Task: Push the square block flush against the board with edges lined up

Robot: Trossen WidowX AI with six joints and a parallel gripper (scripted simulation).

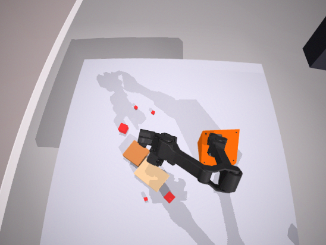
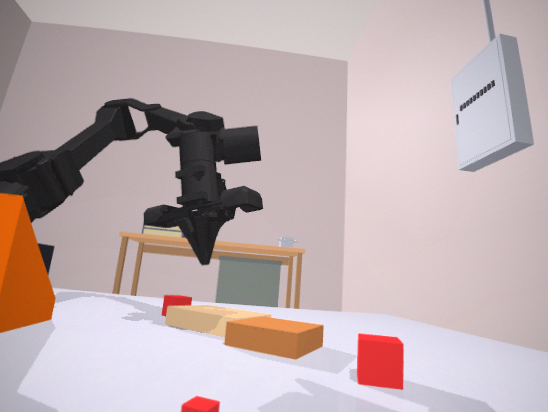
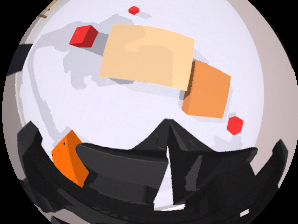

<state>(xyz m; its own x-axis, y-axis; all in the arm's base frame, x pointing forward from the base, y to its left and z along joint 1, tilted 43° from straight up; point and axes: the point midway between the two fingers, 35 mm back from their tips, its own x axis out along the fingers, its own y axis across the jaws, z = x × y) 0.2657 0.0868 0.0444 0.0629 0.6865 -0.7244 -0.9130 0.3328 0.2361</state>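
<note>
Now: gripper tip 20 mm short of the board, 80 mm to the right of it and 90 mm above it. From my gripper tip the other things lie so: square block 110 mm ahead, 20 mm to the right, 90 mm below.
</note>
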